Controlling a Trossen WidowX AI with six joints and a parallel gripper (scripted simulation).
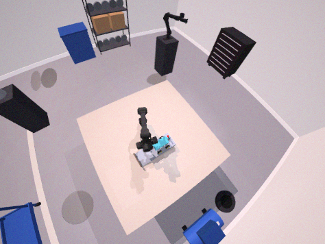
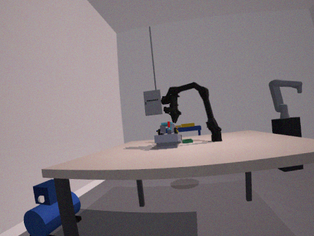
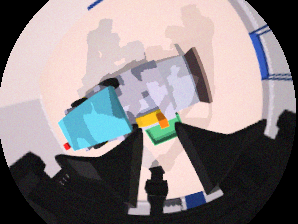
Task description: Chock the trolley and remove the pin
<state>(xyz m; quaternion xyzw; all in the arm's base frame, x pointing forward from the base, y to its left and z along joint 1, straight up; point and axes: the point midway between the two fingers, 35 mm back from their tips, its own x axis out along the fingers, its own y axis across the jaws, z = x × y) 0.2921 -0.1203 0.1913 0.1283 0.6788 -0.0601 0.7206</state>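
My gripper tip is now 22 cm to the right of the red-headed stop pin, 3 cm above it and 2 cm short of it. From my gripper tip the other things lie so: yellow chock 8 cm below, 2 cm to the left, 1 cm behind; cyan trolley 12 cm to the left, 5 cm below, 4 cm ahead.
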